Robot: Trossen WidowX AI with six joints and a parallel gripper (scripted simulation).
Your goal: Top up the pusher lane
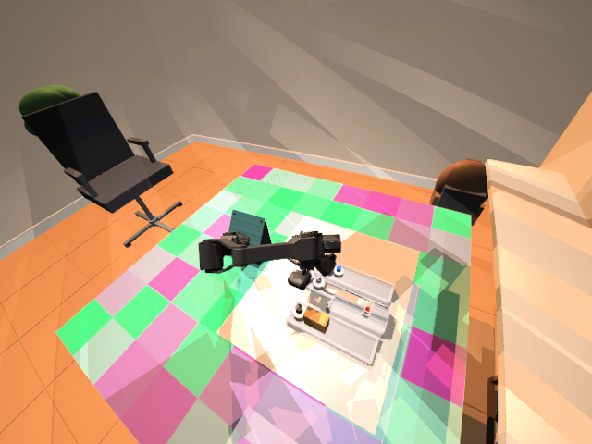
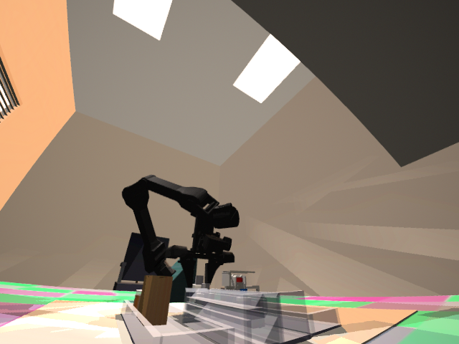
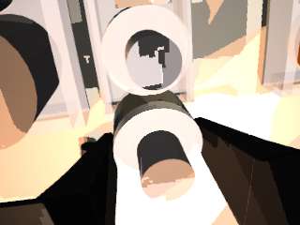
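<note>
My gripper tip is now 12 cm to the left of the brown block, 10 cm short of it and 1 cm above it. The rest, counted from my gripper tip: clear lane rack (18 cm ahead, 3 cm below, 2 cm to the right); red-topped piece (23 cm ahead, 3 cm to the right, 3 cm above).
</note>
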